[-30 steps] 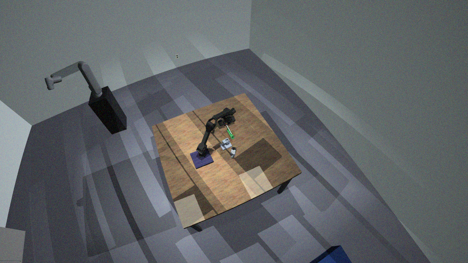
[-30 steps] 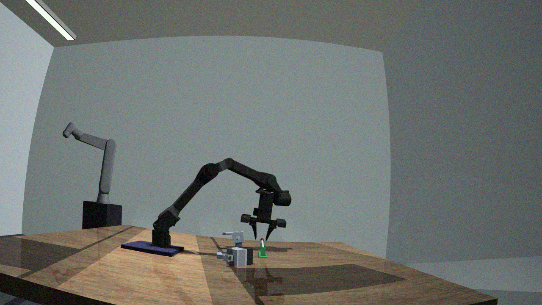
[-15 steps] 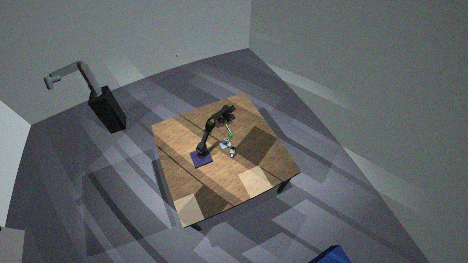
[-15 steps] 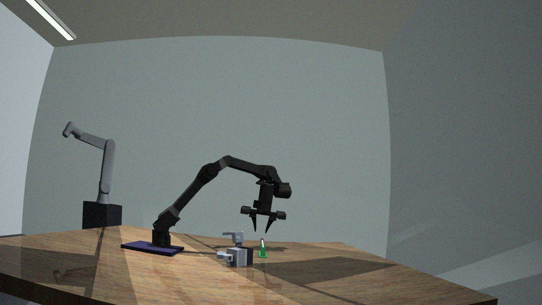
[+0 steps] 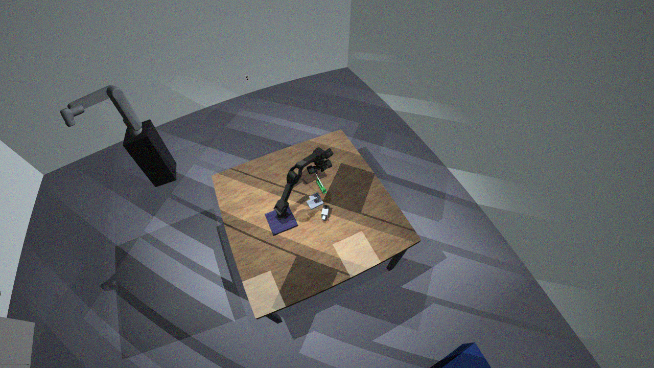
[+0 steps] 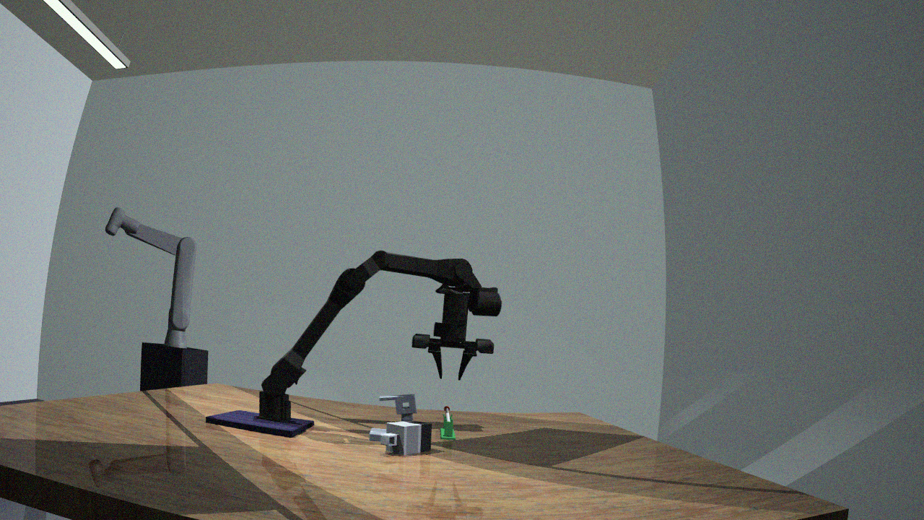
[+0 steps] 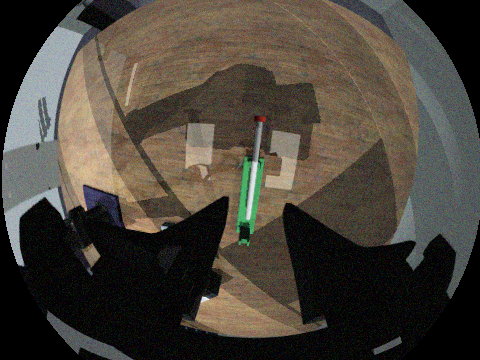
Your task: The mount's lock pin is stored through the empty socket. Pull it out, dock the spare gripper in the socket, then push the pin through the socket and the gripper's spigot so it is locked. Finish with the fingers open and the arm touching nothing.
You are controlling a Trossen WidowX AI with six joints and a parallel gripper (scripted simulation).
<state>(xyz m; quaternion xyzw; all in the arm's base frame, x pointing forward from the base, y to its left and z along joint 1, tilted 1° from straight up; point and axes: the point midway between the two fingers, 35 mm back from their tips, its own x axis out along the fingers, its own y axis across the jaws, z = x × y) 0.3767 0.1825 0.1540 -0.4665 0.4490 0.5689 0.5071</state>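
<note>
Right now my gripper tip is 11 cm above the green pin cradle and 4 cm to the left of it. From my gripper tip the other things lie so: grey mount: 17 cm to the right, 9 cm behind, 8 cm below; spare gripper: 30 cm to the right, 10 cm below, 6 cm behind.
</note>
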